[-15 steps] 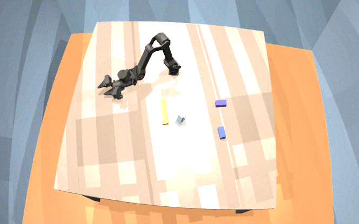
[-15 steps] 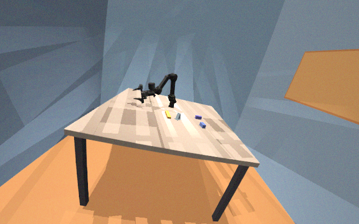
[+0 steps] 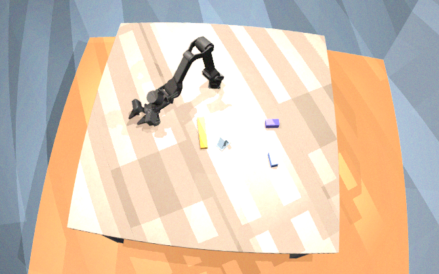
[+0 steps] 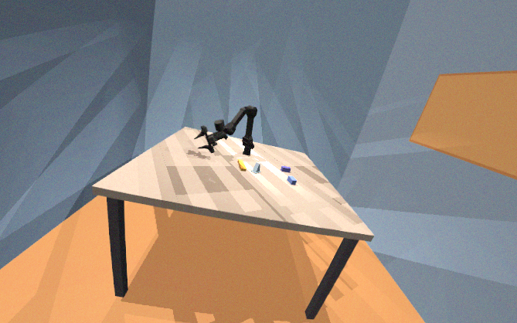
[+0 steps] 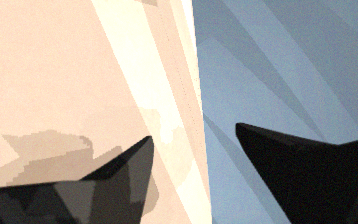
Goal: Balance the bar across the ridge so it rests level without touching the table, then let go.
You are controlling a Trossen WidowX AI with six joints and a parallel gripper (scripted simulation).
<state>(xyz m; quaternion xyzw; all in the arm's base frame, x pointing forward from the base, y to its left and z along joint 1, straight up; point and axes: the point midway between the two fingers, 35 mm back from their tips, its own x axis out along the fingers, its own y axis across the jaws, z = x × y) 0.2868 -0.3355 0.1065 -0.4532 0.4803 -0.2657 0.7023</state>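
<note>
My gripper tip is now 33 cm to the right of the bar, 8 cm above it and 1 cm past it.
</note>
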